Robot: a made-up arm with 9 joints. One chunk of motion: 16 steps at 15 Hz.
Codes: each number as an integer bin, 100 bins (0 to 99) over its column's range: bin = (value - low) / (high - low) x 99, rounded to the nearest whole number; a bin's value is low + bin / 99 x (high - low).
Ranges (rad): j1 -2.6..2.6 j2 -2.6..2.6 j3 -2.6..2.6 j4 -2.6..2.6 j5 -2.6..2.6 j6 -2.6..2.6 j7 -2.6..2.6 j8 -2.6..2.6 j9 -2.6..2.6
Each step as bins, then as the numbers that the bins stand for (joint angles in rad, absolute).
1 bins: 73 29 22 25 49 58 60 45 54
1 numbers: 1.2343 -1.0768 -1.4444 -1.2869 -0.0263 0.4465 0.5515 -0.2364 0.2364
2 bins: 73 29 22 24 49 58 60 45 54
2 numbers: 1.2343 -1.0768 -1.4444 -1.3394 -0.0263 0.4465 0.5515 -0.2364 0.2364
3 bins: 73 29 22 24 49 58 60 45 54
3 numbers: 1.2343 -1.0768 -1.4444 -1.3394 -0.0263 0.4465 0.5515 -0.2364 0.2364
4 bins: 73 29 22 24 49 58 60 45 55
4 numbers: 1.2343 -1.0768 -1.4444 -1.3394 -0.0263 0.4465 0.5515 -0.2364 0.2889
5 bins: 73 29 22 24 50 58 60 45 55
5 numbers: 1.2343 -1.0768 -1.4444 -1.3394 0.0263 0.4465 0.5515 -0.2364 0.2889
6 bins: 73 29 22 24 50 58 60 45 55
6 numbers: 1.2343 -1.0768 -1.4444 -1.3394 0.0263 0.4465 0.5515 -0.2364 0.2889
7 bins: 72 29 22 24 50 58 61 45 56
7 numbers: 1.1818 -1.0768 -1.4444 -1.3394 0.0263 0.4465 0.6040 -0.2364 0.3414
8 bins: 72 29 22 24 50 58 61 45 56
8 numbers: 1.1818 -1.0768 -1.4444 -1.3394 0.0263 0.4465 0.6040 -0.2364 0.3414
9 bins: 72 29 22 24 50 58 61 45 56
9 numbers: 1.1818 -1.0768 -1.4444 -1.3394 0.0263 0.4465 0.6040 -0.2364 0.3414
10 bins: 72 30 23 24 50 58 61 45 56
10 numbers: 1.1818 -1.0242 -1.3919 -1.3394 0.0263 0.4465 0.6040 -0.2364 0.3414
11 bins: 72 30 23 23 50 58 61 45 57
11 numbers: 1.1818 -1.0242 -1.3919 -1.3919 0.0263 0.4465 0.6040 -0.2364 0.3939
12 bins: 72 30 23 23 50 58 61 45 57
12 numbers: 1.1818 -1.0242 -1.3919 -1.3919 0.0263 0.4465 0.6040 -0.2364 0.3939
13 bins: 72 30 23 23 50 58 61 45 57
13 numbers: 1.1818 -1.0242 -1.3919 -1.3919 0.0263 0.4465 0.6040 -0.2364 0.3939
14 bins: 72 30 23 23 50 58 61 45 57
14 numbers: 1.1818 -1.0242 -1.3919 -1.3919 0.0263 0.4465 0.6040 -0.2364 0.3939
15 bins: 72 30 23 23 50 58 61 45 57
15 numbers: 1.1818 -1.0242 -1.3919 -1.3919 0.0263 0.4465 0.6040 -0.2364 0.3939
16 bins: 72 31 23 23 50 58 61 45 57
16 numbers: 1.1818 -0.9717 -1.3919 -1.3919 0.0263 0.4465 0.6040 -0.2364 0.3939
